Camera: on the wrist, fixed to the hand. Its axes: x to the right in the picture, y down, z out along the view.
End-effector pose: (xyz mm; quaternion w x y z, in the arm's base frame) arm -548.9 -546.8 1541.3 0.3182 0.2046 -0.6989 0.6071
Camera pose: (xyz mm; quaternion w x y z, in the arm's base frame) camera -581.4 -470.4 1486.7 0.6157 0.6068 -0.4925 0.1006
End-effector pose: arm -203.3 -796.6 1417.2 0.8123 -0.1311 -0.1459 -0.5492
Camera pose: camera -130.1 -787.8 1350.5 0.1919 -0.1700 -0.1646 -0.9525
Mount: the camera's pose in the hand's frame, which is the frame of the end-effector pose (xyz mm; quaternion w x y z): -7.0 74.8 -65.1 0.7253 -0.1615 -0.0742 -0.6651
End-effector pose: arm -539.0 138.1 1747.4 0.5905 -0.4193 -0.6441 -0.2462
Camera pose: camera -441.1 122.9 1739.1 0.1490 0.0106 -0.7501 -0.6442
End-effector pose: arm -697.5 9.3 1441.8 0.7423 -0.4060 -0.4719 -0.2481
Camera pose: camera -611.8 -4.3 1393.3 0.2728 -0.1189 -0.6273 -0.7197
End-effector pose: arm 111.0 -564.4 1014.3 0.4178 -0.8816 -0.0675 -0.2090
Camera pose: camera 106.3 -661.8 995.0 0.0166 -0.6775 -0.6326 -0.3749
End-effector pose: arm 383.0 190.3 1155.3 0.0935 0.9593 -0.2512 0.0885
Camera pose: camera 331.7 144.1 1226.8 0.2630 0.8543 0.4346 -0.1098
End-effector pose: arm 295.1 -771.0 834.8 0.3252 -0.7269 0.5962 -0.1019
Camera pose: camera 198.5 -793.1 842.0 0.0949 -0.9838 -0.0587 -0.1400
